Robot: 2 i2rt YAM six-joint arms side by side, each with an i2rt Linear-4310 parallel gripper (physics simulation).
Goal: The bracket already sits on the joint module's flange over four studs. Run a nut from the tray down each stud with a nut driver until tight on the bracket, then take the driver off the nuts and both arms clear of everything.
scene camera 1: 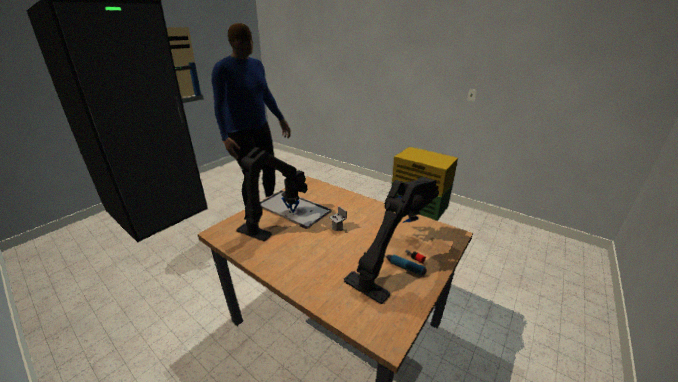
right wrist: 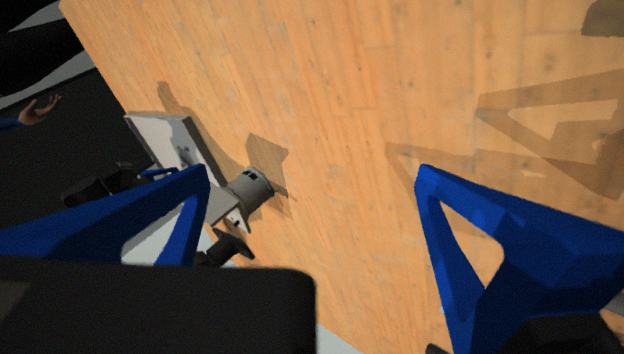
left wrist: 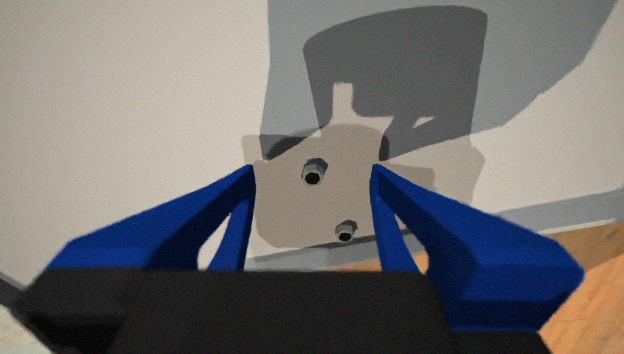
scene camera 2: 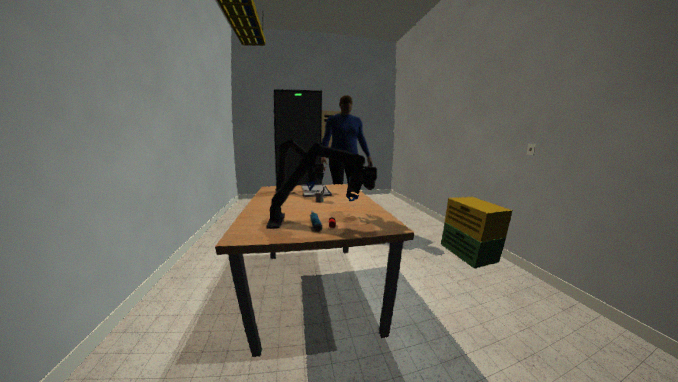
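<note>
My left gripper is partly open and empty, low over the tray. In the left wrist view one nut stands between its fingertips, untouched, and another nut stands nearer the palm. The grey joint module stands beside the tray, with the bracket on top; its studs are too small to tell. My right gripper is wide open and empty above the table.
A teal cylindrical tool and a shorter red-handled tool lie on the table near the right arm's base. I cannot tell which is the nut driver. A person stands behind the table near the left arm.
</note>
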